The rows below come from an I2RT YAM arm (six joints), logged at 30 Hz.
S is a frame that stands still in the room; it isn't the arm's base.
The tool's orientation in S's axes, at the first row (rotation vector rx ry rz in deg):
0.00, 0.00, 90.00
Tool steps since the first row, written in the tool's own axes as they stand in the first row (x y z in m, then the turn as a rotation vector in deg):
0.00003, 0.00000, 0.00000, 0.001, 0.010, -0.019
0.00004, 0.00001, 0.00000, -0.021, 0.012, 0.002
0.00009, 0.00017, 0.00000, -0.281, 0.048, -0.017
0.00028, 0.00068, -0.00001, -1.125, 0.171, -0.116
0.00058, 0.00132, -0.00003, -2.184, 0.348, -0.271
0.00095, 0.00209, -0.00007, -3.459, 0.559, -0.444
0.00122, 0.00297, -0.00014, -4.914, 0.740, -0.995
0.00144, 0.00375, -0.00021, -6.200, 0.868, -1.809
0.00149, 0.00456, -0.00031, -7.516, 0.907, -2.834
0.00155, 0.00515, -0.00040, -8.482, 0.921, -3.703
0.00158, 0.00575, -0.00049, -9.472, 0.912, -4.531
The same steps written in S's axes. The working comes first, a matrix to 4 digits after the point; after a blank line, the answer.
The tool's axes in the first row as the columns of a matrix, in S's axes (used below as rounded here):
0.0000, -1.0000, 0.0000
1.0000, 0.0000, 0.0000
0.0000, 0.0000, 1.0000

0.00000, 0.00003, 0.00000, -0.010, 0.001, -0.019
-0.00001, 0.00004, 0.00000, -0.012, -0.021, 0.002
-0.00017, 0.00009, 0.00000, -0.048, -0.281, -0.017
-0.00068, 0.00028, -0.00001, -0.171, -1.125, -0.116
-0.00132, 0.00058, -0.00003, -0.348, -2.184, -0.271
-0.00209, 0.00095, -0.00007, -0.559, -3.459, -0.444
-0.00297, 0.00122, -0.00014, -0.740, -4.914, -0.995
-0.00375, 0.00144, -0.00021, -0.868, -6.200, -1.809
-0.00456, 0.00149, -0.00031, -0.907, -7.516, -2.834
-0.00515, 0.00155, -0.00040, -0.921, -8.482, -3.703
-0.00575, 0.00158, -0.00049, -0.912, -9.472, -4.531

